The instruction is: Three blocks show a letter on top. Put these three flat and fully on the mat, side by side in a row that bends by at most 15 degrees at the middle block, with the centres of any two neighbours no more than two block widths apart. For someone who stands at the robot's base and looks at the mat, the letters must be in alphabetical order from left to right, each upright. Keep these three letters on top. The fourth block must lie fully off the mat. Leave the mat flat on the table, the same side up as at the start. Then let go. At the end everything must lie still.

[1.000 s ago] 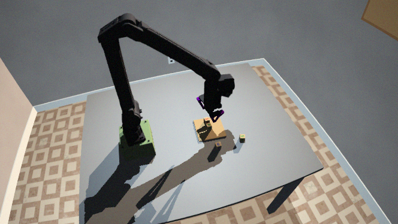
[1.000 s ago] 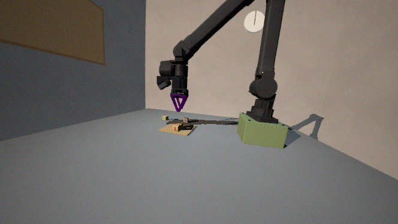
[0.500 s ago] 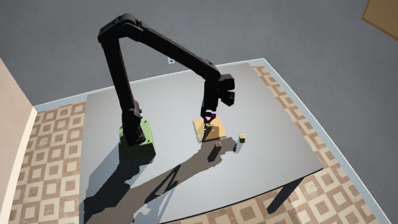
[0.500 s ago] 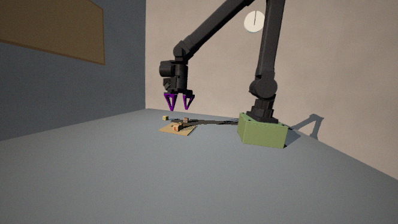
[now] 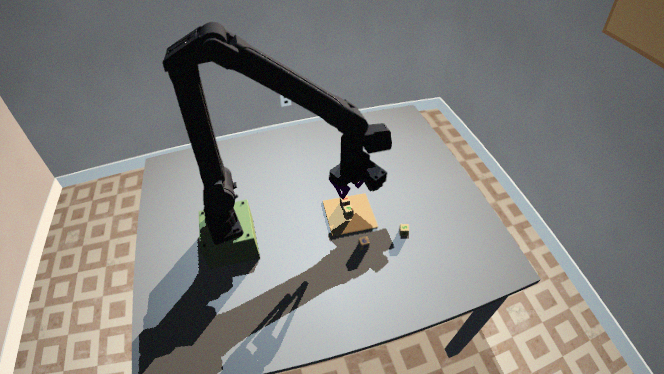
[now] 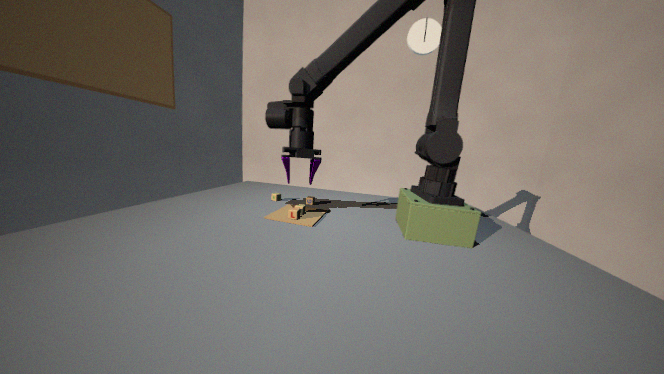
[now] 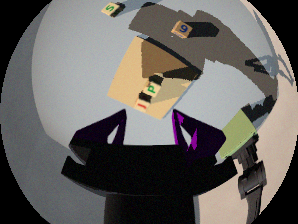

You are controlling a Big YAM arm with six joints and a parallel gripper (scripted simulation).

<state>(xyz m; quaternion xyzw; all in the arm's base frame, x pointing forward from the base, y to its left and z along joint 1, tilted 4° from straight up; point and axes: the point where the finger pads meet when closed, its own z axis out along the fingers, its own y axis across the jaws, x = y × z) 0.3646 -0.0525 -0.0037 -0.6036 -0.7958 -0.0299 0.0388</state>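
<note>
Right now the block is 9 cm below my hand. From my hand the other things lie so: tan mat 10 cm below.
</note>
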